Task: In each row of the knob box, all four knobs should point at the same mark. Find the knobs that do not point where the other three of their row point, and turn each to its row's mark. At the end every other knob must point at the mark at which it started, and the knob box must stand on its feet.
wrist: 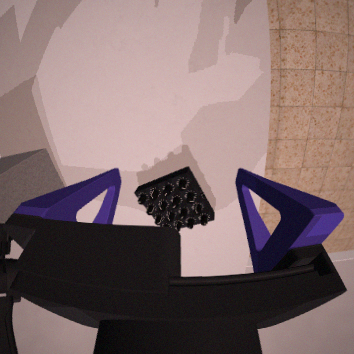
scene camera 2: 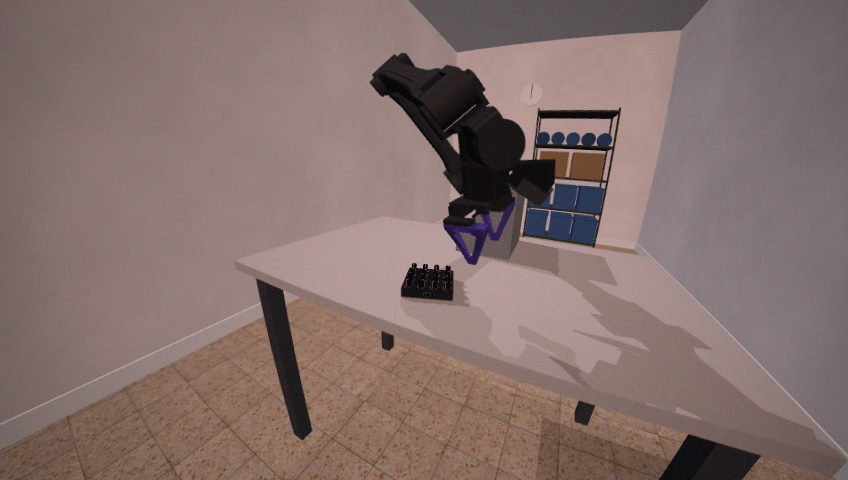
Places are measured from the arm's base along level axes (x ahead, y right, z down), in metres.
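Pixels of known places: gripper, fingertip midpoint: [wrist: 177, 174] [scene camera 2: 484, 251].
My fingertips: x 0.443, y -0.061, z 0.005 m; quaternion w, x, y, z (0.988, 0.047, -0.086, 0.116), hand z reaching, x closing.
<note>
Behind a point stands the place of what it marks.
The black knob box [scene camera 2: 427, 293] {x 0.439, y 0.044, z 0.115 m} [wrist: 172, 177] {x 0.401, y 0.002, z 0.108 m} stands upright on the pale table [scene camera 2: 333, 255] {x 0.330, y 0.391, z 0.130 m} [wrist: 115, 100] {x 0.337, y -0.128, z 0.130 m}, its rows of black knobs facing up. In the wrist view it lies turned at an angle, between and below the fingers. The white marks are too small to tell where each knob points, and the nearest knobs are partly hidden behind the gripper body. My gripper [scene camera 2: 484, 250] {x 0.443, y -0.061, z 0.005 m} [wrist: 177, 174] {x 0.443, y -0.061, z 0.005 m}, with purple triangular fingers, is wide open and empty. In the scene view it hangs above the table, up and to the right of the box, touching nothing.
A grey block [scene camera 2: 505, 242] {x 0.127, y -0.074, z 0.077 m} [wrist: 30, 175] {x 0.125, y -0.056, z 0.069 m} stands on the table behind the gripper, at the left in the wrist view. The table's edge and tiled floor [wrist: 310, 90] lie at the right of the wrist view. A shelf rack [scene camera 2: 578, 114] stands at the far wall.
</note>
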